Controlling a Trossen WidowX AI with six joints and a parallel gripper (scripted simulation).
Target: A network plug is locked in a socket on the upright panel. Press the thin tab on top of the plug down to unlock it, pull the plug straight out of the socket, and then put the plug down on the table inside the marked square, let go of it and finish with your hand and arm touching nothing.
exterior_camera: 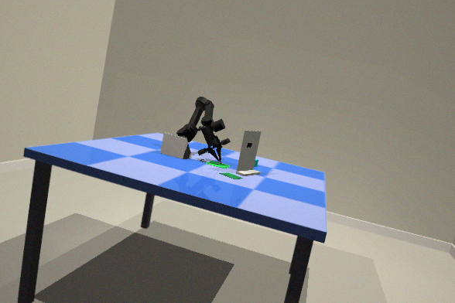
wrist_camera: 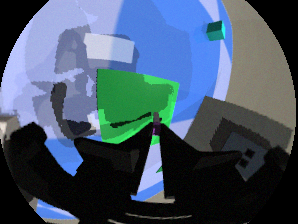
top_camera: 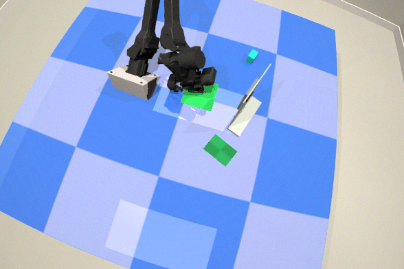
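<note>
The green square lies 10 mm behind my gripper tip and 20 mm below it. The rest, counted from my gripper tip: network plug (right at my gripper tip); upright panel (160 mm ahead, 30 mm to the right, 80 mm above); cyan cube (150 mm ahead, 240 mm to the left).
</note>
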